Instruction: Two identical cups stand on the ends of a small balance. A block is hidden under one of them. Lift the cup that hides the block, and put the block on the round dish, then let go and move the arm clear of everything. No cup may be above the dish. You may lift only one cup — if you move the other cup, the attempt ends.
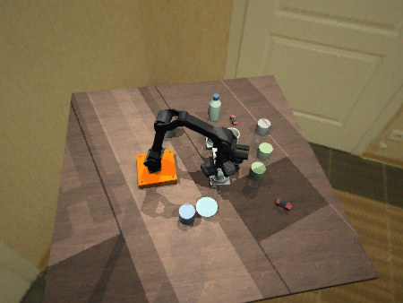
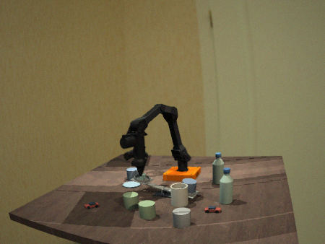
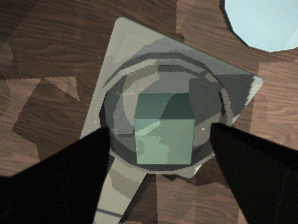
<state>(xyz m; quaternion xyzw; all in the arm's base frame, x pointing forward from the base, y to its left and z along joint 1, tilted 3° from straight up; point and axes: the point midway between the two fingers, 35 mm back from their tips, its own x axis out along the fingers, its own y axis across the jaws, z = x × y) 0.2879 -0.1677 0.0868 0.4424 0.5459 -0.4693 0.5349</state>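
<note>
Right now my gripper tip is 1 cm above the pale green block. From my gripper tip the other things lie so: blue-grey cup: 20 cm behind, 14 cm to the right, 6 cm below; pale blue round dish: 10 cm to the right, 10 cm below, 9 cm behind; balance beam: 12 cm to the left, 6 cm below, 3 cm ahead.
</note>
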